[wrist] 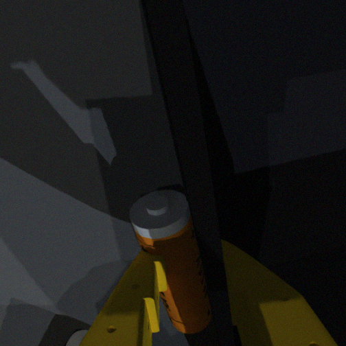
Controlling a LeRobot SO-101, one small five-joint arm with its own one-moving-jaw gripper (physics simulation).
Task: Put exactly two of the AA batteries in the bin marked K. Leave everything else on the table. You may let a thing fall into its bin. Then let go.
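An orange AA battery (pixel 180 280) with a silver end stands out between the two yellow jaws, slightly tilted, its button end toward the upper left. My gripper (pixel 187 250) has both jaws in view. The notched jaw is against the battery's left side. A long, very dark straight band (pixel 182 125) runs along the battery's right side, between it and the right jaw; battery and band fill the gap. The jaws look shut on the battery, though the contact on the right is hard to see in the dark. The mark K does not show.
A dark thing with a pale round end (pixel 77 338) shows at the lower left edge, partly behind the left jaw. Large grey and dark surfaces and shadows cover the upper part; their edges are hard to tell apart. The right side is very dark.
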